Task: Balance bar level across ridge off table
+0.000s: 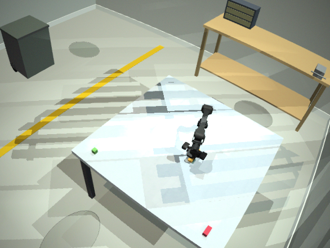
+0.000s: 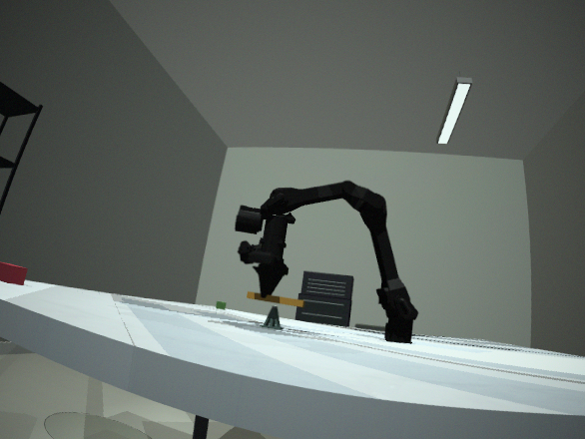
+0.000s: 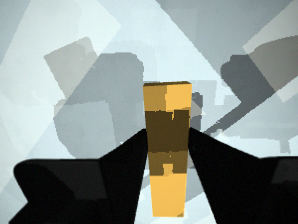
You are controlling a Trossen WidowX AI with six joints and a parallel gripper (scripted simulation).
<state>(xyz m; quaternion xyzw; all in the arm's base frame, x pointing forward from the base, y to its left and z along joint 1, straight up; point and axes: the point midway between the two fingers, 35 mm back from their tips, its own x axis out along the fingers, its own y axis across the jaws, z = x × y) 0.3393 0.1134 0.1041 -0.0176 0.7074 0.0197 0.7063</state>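
Now: gripper tip 3 cm past the orange bar. Also, from my gripper tip: green cube (61 cm to the right, 40 cm ahead, 5 cm below); red block (40 cm ahead, 39 cm to the left, 5 cm below).
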